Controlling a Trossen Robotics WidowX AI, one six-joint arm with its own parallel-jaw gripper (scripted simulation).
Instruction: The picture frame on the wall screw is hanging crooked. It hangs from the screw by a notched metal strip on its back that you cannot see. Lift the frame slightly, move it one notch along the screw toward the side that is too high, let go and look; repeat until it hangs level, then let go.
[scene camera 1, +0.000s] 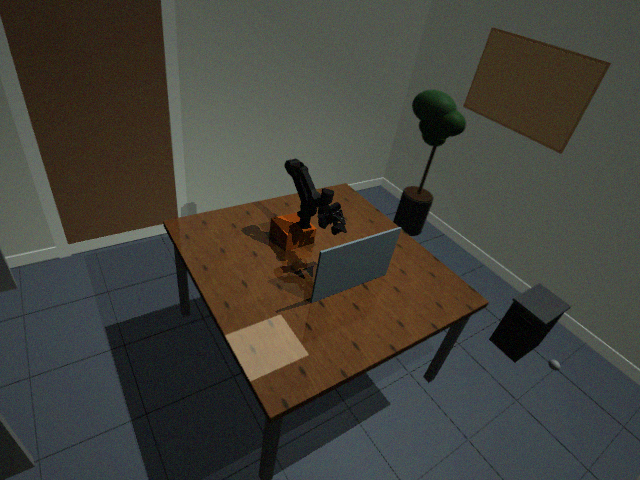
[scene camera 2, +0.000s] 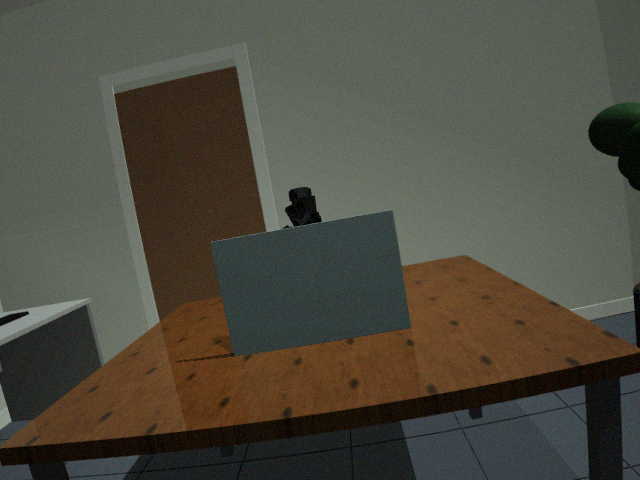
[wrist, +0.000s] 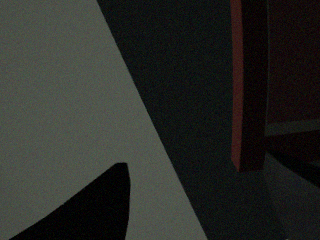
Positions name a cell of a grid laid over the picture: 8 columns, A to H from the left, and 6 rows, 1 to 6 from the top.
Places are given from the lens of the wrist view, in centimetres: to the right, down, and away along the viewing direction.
gripper (wrist: E5): 1, 2, 10
grey wall panel (wrist: E2): 2, -4, 21
